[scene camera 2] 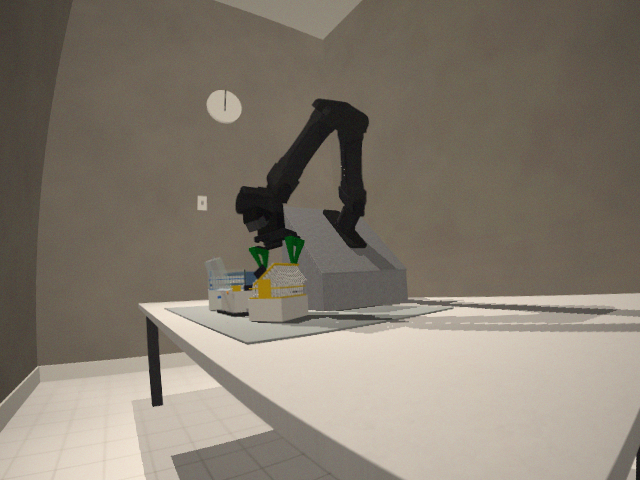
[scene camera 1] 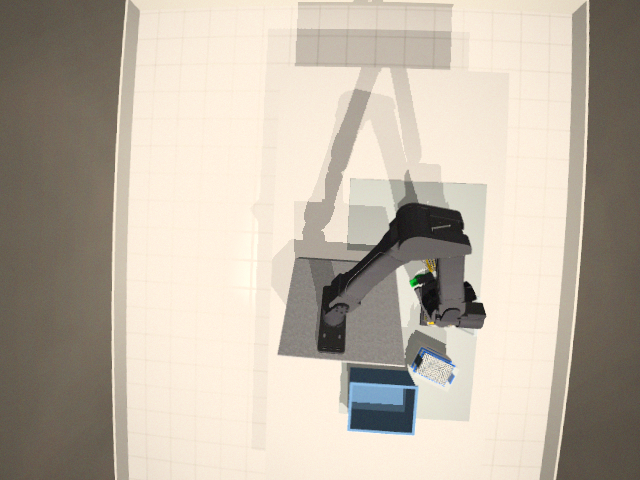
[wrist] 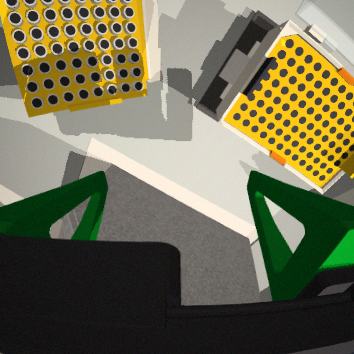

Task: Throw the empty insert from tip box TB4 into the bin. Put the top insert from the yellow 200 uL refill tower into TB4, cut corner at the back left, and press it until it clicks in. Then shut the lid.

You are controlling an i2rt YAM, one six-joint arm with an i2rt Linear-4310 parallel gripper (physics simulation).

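Note:
My gripper (scene camera 2: 277,264) (wrist: 176,178) is open, with green fingers wide apart and nothing between them. The yellow refill tower (scene camera 2: 264,288) (wrist: 75,107), filled with tips, is at the upper left of the wrist view, ahead of my left finger. Its top looks slanted in scene camera 2. Tip box TB4 (scene camera 2: 235,302) (wrist: 277,158) is at the upper right of the wrist view, ahead of my right finger. Its yellow insert (wrist: 295,97) has empty holes, and the clear lid (wrist: 325,17) stands open. The arm hides most of the tower and TB4 in scene camera 1. The blue bin (scene camera 1: 381,431) shows there.
A blue-and-white tip box (scene camera 1: 435,367) with tips stands between TB4 and the bin. A grey and black holder (wrist: 235,70) adjoins TB4 on one side. The grey sloped arm base (scene camera 1: 372,320) (scene camera 2: 356,289) stands beside the pale mat (scene camera 1: 372,191) (scene camera 2: 248,336).

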